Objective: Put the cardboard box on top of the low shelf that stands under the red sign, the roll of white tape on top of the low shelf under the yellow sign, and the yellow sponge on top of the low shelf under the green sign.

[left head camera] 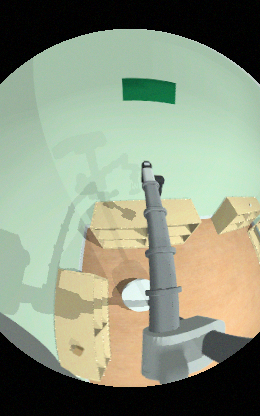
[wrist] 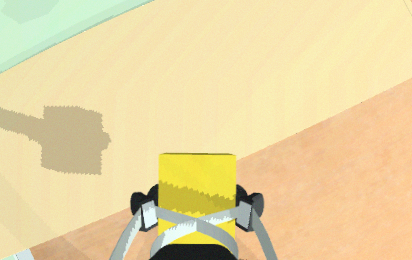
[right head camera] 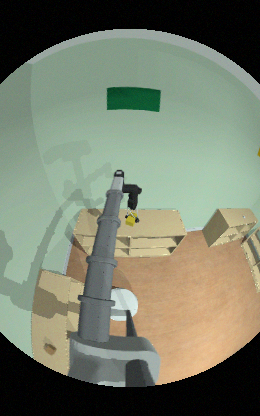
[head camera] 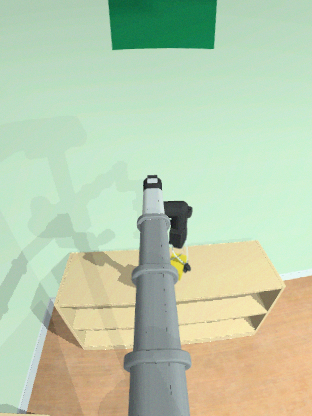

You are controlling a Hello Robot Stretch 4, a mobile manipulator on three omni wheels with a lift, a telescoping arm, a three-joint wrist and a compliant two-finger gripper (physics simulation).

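Places are measured from the robot's base along level axes (x ahead, y left, z up), in millimetres.
Pixels of known places: gripper, fingertip midpoint: (wrist: 197,199); robot's base at its link origin: (left head camera: 139,294) (right head camera: 119,303).
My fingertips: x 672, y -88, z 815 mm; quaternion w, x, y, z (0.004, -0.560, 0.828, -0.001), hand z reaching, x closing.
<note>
For each thing: its top centre in the pictures, then the offset to it from my fingertips. Level surfaces: height alone.
- yellow sponge at its top centre: (wrist: 196,217) (head camera: 176,262) (right head camera: 131,216) 4 mm back, 1 mm left, 47 mm up
- green sign at its top centre: (right head camera: 133,86) (left head camera: 149,78) 397 mm ahead, 23 mm left, 1009 mm up
- shelf top at its surface level: 233 mm down
- cardboard box at its top centre: (left head camera: 76,351) 1265 mm back, 582 mm left, 183 mm down
My gripper (wrist: 197,199) (right head camera: 132,218) is shut on the yellow sponge (wrist: 197,172) (right head camera: 130,220) (head camera: 176,270), with one fingertip against each side of it. In the head camera view the sponge shows over the top of the low shelf (head camera: 225,265) (left head camera: 175,212) (right head camera: 157,222) under the green sign (head camera: 162,25) (left head camera: 149,91) (right head camera: 133,99); the arm partly covers it. In the wrist view the shelf top (wrist: 250,75) lies below the sponge, apart from it. The cardboard box (left head camera: 76,349) (right head camera: 49,348) sits on top of the left low shelf (left head camera: 75,325) (right head camera: 47,325).
A white round object (left head camera: 135,295) (right head camera: 125,304) stands on the floor beside the arm. Another low shelf (left head camera: 227,215) (right head camera: 220,227) stands to the right, with a tiny pale thing on top. Part of a further shelf shows at the right edge. The wall is right behind the green-sign shelf.
</note>
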